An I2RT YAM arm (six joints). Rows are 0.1 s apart.
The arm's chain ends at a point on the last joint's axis. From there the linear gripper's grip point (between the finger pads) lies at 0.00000 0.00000 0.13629 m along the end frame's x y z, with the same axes.
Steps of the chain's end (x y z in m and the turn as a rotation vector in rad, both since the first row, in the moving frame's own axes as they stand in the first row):
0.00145, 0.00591, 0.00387, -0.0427, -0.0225, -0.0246
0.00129, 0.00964, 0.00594, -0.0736, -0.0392, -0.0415
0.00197, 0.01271, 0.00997, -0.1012, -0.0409, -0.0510
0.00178, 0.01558, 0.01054, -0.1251, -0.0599, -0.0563
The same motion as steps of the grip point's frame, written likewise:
-0.00154, 0.01176, 0.00371, -0.0427, -0.0225, -0.0246
-0.00384, 0.01977, 0.00547, -0.0736, -0.0392, -0.0415
-0.00324, 0.02661, 0.00916, -0.1012, -0.0409, -0.0510
-0.00587, 0.03280, 0.00923, -0.1251, -0.0599, -0.0563

